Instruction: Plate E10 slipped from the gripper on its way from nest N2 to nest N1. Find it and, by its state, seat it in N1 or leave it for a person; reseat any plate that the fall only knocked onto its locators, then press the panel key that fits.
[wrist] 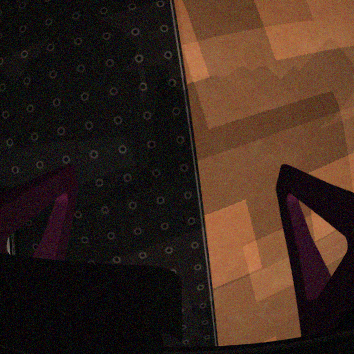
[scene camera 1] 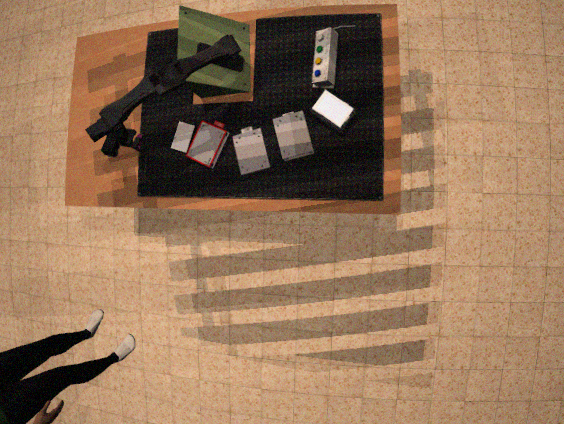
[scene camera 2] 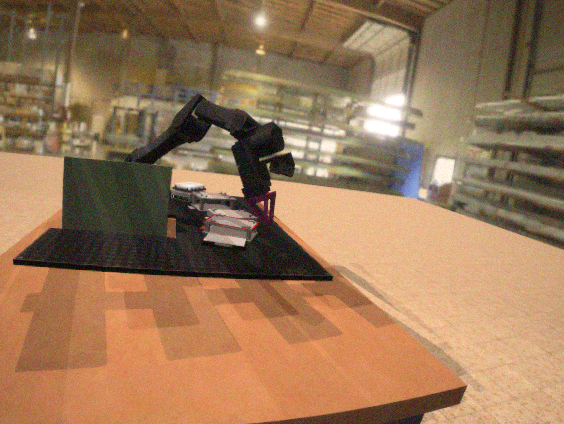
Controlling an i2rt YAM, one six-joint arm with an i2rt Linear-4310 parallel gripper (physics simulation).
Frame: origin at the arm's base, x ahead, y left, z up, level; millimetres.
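Seen in the pictures: gripper, fingertip midpoint: [wrist: 176, 175] [scene camera 1: 129, 149] [scene camera 2: 267, 223]; arm's base, link origin: [scene camera 1: 220, 57] [scene camera 2: 130, 195].
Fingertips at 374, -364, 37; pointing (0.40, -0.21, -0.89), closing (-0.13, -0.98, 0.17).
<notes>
Pixels of each thing's top centre, then the offset from my fingertips to it, as dx, dy, dz. Level surfaces: height alone.
- small pale plate, top centre: [scene camera 2: 225, 239] [scene camera 1: 182, 136] -66, +187, -108
- red-rimmed unit, top centre: [scene camera 2: 232, 219] [scene camera 1: 205, 143] -30, +306, -76
- panel, top centre: [scene camera 1: 324, 53] -374, +780, -38
- black mat, surface height: dz -122
- white-topped box, top centre: [scene camera 1: 332, 107] [scene camera 2: 189, 184] -159, +813, -50
- wooden table, surface height: dz -135
My gripper [scene camera 1: 139, 141] [scene camera 2: 266, 214] [wrist: 176, 175] is open and empty, its magenta fingers wide apart above the mat's edge, left of the plates in scene camera 1. A small pale plate [scene camera 1: 183, 136] [scene camera 2: 225, 239] lies beside a red-rimmed unit [scene camera 1: 207, 143] [scene camera 2: 231, 220] and looks sloped in scene camera 2. Two grey plate-topped units, one in the middle [scene camera 1: 251, 150] and one to its right [scene camera 1: 293, 135], stand further along. The panel [scene camera 1: 324, 75] has grey, green, yellow and blue keys. No labels are legible, so I cannot tell which plate is E10 or which nest is which.
A green board [scene camera 1: 215, 75] [scene camera 2: 117, 197] stands on the black mat [scene camera 1: 345, 165] [scene camera 2: 170, 260] near the arm. A white-topped box [scene camera 1: 332, 108] stands near the panel. The wooden table [scene camera 1: 102, 185] [scene camera 2: 200, 385] [wrist: 230, 310] surrounds the mat. A person's legs [scene camera 1: 65, 367] show on the floor.
</notes>
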